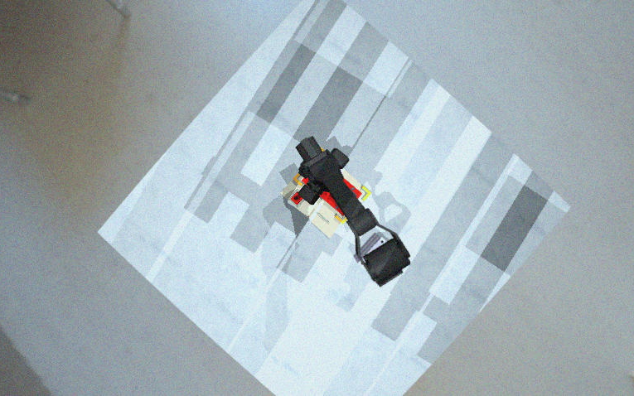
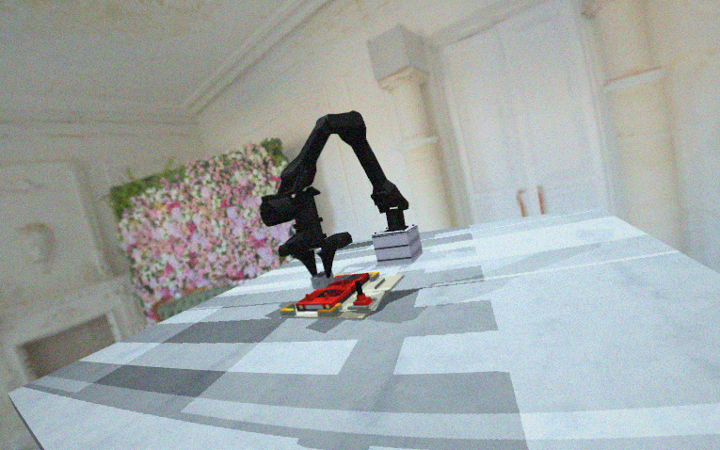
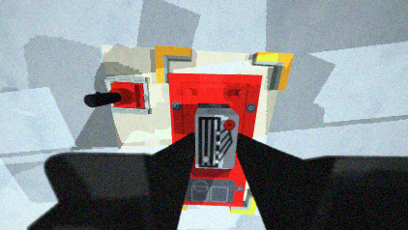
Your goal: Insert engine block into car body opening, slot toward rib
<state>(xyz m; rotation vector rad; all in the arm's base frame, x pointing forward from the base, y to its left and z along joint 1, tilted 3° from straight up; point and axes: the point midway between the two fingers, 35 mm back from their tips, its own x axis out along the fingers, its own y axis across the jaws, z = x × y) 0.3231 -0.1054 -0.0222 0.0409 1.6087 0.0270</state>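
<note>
Now: gripper tip 1 cm above the engine block.
</note>
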